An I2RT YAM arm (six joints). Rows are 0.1 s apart.
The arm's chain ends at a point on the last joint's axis. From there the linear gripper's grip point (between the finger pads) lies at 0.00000 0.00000 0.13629 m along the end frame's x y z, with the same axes.
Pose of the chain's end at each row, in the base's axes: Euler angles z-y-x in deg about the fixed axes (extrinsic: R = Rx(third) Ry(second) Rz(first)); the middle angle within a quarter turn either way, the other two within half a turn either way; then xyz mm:
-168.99 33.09 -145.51 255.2 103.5 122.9
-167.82 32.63 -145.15 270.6 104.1 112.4
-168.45 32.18 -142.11 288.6 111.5 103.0
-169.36 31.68 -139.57 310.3 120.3 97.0
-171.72 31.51 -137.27 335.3 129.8 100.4
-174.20 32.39 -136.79 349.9 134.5 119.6
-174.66 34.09 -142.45 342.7 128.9 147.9
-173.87 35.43 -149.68 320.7 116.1 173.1
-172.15 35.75 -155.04 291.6 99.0 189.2
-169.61 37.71 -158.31 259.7 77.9 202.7
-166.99 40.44 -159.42 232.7 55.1 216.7
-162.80 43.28 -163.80 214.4 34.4 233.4
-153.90 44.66 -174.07 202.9 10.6 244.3
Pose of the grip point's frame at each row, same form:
-168.99 33.09 -145.51 329.6 168.2 28.8
-167.82 32.63 -145.15 344.1 169.7 18.2
-168.45 32.18 -142.11 361.2 182.3 12.0
-169.36 31.68 -139.57 381.9 195.5 8.7
-171.72 31.51 -137.27 406.5 208.6 15.0
-174.20 32.39 -136.79 422.9 213.3 35.7
-174.66 34.09 -142.45 419.1 197.7 58.4
-173.87 35.43 -149.68 399.7 172.2 77.2
-172.15 35.75 -155.04 371.2 145.7 88.9
-169.61 37.71 -158.31 343.1 117.7 102.5
-166.99 40.44 -159.42 321.1 91.6 119.6
-162.80 43.28 -163.80 307.8 62.1 138.1
-153.90 44.66 -174.07 298.7 20.6 147.9

